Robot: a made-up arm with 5 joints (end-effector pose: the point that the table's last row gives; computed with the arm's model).
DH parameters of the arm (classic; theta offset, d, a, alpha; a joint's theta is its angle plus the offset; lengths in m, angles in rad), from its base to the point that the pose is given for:
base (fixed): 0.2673 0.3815 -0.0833 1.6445
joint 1: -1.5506 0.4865 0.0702 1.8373
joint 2: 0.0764 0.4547 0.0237 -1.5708
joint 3: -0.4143 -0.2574 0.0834 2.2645
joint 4: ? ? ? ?
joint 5: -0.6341 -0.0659 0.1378 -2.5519
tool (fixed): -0.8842 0.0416 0 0
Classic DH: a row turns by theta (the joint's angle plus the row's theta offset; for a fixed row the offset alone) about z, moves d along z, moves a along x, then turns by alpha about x.
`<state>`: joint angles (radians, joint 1 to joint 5).
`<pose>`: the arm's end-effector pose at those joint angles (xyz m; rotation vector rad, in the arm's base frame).
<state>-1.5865 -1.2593 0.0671 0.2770 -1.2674</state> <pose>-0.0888 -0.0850 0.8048 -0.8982 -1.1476 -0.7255</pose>
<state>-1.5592 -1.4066 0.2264 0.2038 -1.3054</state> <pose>-0.0404 -0.0792 0.7512 -1.1349 -1.2505 -0.8802</pose>
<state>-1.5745 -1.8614 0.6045 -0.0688 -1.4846</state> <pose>0.1732 -0.1782 0.6343 -1.9939 -1.1350 -1.3124</pose>
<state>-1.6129 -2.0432 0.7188 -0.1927 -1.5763</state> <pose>0.2417 -0.2622 0.6029 -2.3523 -0.9381 -1.4546</pose>
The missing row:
joint 4: 0.6064 -0.1983 0.1888 -1.4849
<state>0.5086 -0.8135 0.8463 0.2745 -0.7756</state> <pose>-0.1515 -0.1246 0.0626 -0.0867 1.8090 0.8757</pose>
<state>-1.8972 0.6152 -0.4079 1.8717 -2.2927</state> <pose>-0.0192 -0.4404 0.8812 0.6746 0.7353 2.3577</pose>
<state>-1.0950 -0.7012 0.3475 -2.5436 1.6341</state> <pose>0.0591 -0.3385 0.4171 0.7575 1.2515 -1.5878</pose>
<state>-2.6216 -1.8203 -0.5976 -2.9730 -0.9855</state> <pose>0.3593 -0.3431 0.3283 1.7509 0.4687 -1.0689</pose>
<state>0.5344 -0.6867 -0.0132 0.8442 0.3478</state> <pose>-0.3258 -0.3564 -0.1910 -1.7024 1.7803 -0.1551</pose>
